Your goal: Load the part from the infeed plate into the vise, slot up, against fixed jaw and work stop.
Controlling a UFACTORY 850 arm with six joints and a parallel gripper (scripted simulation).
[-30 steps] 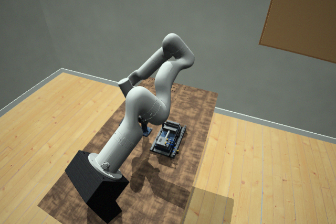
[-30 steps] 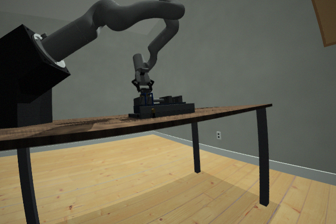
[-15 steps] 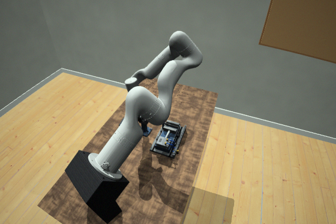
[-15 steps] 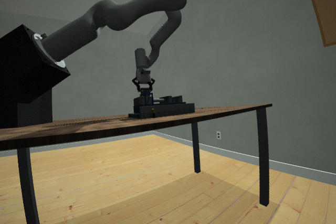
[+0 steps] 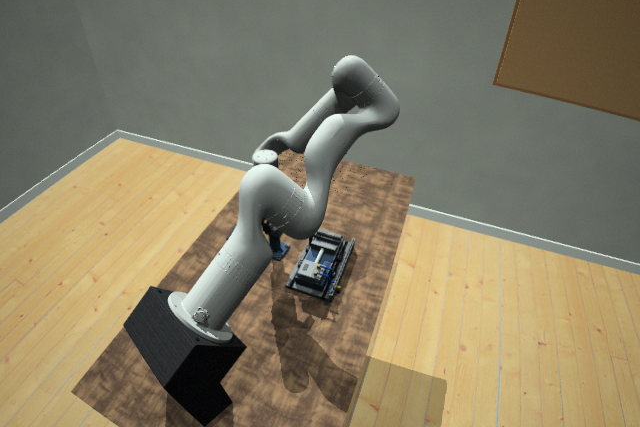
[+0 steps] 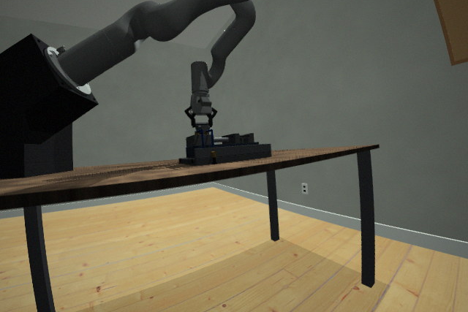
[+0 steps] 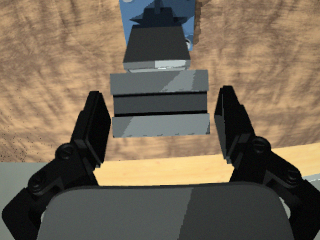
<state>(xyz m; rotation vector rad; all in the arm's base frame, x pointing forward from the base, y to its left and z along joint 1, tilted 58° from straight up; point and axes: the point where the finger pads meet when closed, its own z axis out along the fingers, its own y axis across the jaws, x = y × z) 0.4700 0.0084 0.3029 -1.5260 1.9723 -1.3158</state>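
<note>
The part is 10 mm below my hand. The rest, counted from my hand: cylinder rod 120 mm behind, 170 mm to the right, 90 mm below; work stop 20 mm behind, 170 mm to the right, 80 mm below; V-block post 110 mm below.
</note>
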